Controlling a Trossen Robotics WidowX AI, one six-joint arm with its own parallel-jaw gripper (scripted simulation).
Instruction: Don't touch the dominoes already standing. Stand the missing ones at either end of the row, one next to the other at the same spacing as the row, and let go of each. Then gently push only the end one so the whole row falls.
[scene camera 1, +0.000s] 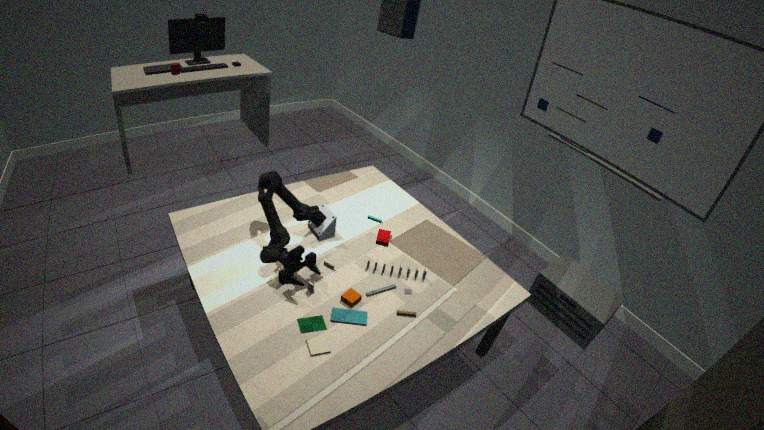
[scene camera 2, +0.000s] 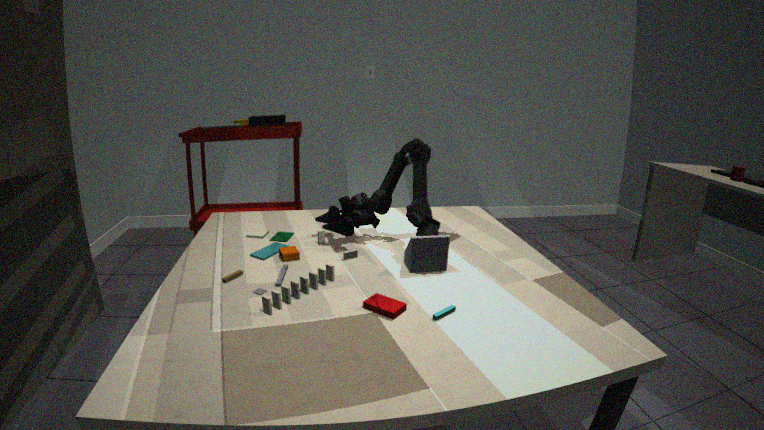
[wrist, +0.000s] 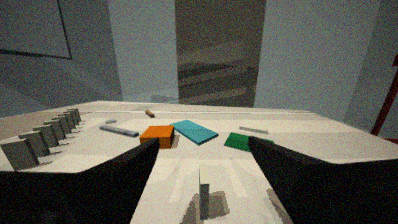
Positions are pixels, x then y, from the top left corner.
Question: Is my gripper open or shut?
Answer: Open.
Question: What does my gripper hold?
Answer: Nothing.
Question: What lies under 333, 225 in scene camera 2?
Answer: My gripper.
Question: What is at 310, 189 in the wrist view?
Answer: My gripper.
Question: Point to my gripper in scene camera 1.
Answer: At 312, 279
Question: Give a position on a red block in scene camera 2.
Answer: At 388, 307
